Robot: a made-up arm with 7 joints.
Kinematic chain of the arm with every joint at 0, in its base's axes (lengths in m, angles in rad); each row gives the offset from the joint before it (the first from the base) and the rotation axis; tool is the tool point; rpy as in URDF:
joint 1: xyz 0 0 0.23 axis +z
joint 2: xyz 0 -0.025 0.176 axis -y
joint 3: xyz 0 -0.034 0.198 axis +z
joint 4: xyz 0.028 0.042 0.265 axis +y
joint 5: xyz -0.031 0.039 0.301 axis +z
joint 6: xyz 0 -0.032 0.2 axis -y
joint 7: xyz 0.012 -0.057 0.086 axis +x
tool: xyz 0 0 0 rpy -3.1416 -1.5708 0
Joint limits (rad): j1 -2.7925..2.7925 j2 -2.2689..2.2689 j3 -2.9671..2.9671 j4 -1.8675..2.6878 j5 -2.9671..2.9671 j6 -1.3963..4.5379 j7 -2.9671..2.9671
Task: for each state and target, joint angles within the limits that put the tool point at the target. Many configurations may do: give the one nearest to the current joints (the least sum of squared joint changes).
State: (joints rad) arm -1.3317 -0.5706 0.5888 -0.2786 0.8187 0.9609 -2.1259
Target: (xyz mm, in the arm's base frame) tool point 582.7 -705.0 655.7
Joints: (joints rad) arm -1.0517 -0.9620 0.6836 0.6833 1.0209 1.1762 -2.1259
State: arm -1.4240 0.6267 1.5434 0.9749 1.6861 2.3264 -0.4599
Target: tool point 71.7 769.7 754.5
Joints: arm -1.2863 1.0257 1.7321 0.6254 1.7110 2.2191 -0.4599
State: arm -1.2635 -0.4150 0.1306 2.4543 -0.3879 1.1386 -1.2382
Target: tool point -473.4 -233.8 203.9
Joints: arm -2.0621 -0.7896 -0.5403 2.3462 -0.3043 1.0458 -1.2382
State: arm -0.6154 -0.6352 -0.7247 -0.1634 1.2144 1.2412 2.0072
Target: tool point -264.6 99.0 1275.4
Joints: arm -0.2836 -0.0250 -0.3724 -0.7141 1.0512 1.4407 2.0072
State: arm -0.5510 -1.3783 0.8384 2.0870 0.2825 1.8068 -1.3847
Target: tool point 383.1 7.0 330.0
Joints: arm -0.8301 -0.9447 1.1034 2.4101 0.3568 2.0010 -1.3847
